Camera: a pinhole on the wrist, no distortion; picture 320 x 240 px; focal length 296.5 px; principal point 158.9 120.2 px. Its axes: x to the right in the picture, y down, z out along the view. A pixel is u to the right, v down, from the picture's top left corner.
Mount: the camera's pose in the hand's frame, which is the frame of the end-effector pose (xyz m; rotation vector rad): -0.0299 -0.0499 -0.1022 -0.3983 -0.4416 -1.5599
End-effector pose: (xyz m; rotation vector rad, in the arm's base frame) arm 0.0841 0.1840 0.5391 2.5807 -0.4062 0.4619
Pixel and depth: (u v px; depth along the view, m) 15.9 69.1 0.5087
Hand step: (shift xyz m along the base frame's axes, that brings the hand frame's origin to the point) -0.2075 -0.4359 -0.0464
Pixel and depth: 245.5 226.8 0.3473
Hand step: 0.1253 -0.1757 -0.1604
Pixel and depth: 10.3 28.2 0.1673
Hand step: -0.1135 -0.0735 0.0143
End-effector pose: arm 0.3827 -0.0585 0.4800 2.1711 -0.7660 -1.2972
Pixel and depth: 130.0 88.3 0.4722
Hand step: -0.3333 -0.1418 0.0881
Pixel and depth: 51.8 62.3 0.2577
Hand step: -0.1295 -0.0702 0.1277
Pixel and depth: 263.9 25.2 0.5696
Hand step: -0.5385 0.0452 -0.0173
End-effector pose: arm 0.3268 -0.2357 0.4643 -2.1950 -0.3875 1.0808
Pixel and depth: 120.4 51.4 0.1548
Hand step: -0.0583 -0.0617 0.0002
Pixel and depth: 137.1 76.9 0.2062
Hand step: -0.0928 -0.0555 -0.0381
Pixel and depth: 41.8 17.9 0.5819
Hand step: -0.3696 -0.3370 -0.2841
